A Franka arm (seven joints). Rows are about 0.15 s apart.
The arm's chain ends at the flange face. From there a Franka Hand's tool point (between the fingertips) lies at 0.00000 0.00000 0.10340 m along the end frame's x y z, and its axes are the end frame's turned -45 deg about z.
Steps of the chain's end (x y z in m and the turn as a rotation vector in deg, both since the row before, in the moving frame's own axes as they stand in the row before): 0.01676 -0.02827 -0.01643 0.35 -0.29 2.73; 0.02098 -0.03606 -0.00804 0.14 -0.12 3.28; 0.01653 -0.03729 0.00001 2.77 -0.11 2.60; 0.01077 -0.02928 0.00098 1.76 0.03 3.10; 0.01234 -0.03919 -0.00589 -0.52 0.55 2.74; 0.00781 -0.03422 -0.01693 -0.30 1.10 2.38; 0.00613 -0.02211 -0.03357 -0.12 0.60 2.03; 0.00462 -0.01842 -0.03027 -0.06 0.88 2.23; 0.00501 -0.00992 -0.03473 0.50 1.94 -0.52
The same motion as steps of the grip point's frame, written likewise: 0.03194 -0.00895 -0.01643 0.45 0.04 2.73; 0.04037 -0.01099 -0.00804 0.18 0.01 3.28; 0.04153 -0.01828 -0.00011 2.04 1.88 2.60; 0.03066 -0.01523 0.00093 1.22 1.27 3.10; 0.03644 -0.01762 -0.00590 -0.76 0.02 2.74; 0.03070 -0.01687 -0.01695 -0.99 0.57 2.38; 0.02056 -0.01037 -0.03358 -0.51 0.34 2.03; 0.01731 -0.00854 -0.03028 -0.66 0.58 2.23; 0.01368 -0.00165 -0.03479 -1.02 1.73 -0.52
